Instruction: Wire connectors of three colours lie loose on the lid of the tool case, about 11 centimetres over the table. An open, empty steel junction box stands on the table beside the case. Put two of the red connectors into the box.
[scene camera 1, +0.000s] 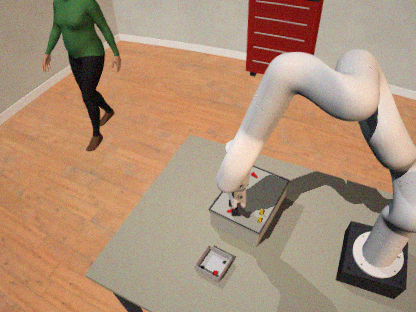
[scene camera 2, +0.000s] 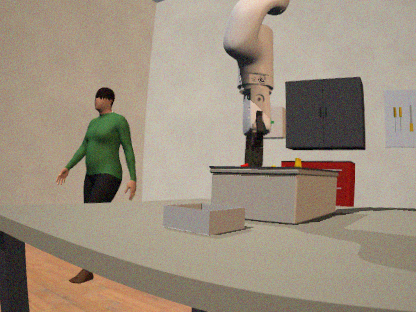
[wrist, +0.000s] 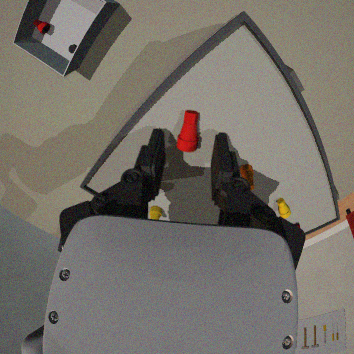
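My gripper (scene camera 1: 235, 213) (scene camera 2: 254, 164) (wrist: 188, 145) is open, its fingers part-way apart and its tips down close to the lid of the tool case (scene camera 1: 234, 226) (scene camera 2: 255, 195) (wrist: 240, 80). A red connector (scene camera 1: 230, 211) (scene camera 2: 244, 165) (wrist: 189, 131) lies on the lid; in the wrist view it shows between the fingertips, with a gap on each side. Another red connector (scene camera 1: 254, 175) lies at the lid's far end. The steel junction box (scene camera 1: 227, 270) (scene camera 2: 187, 218) (wrist: 102, 40) stands beside the case, with a red connector (scene camera 1: 215, 273) (wrist: 42, 26) inside.
Two yellow connectors (scene camera 1: 261, 212) (wrist: 283, 208) and an orange connector (wrist: 247, 176) lie on the lid; the second yellow connector (scene camera 1: 260, 220) (wrist: 155, 212) is partly hidden by the gripper in the wrist view. A person (scene camera 1: 82, 35) (scene camera 2: 106, 145) stands beyond the table.
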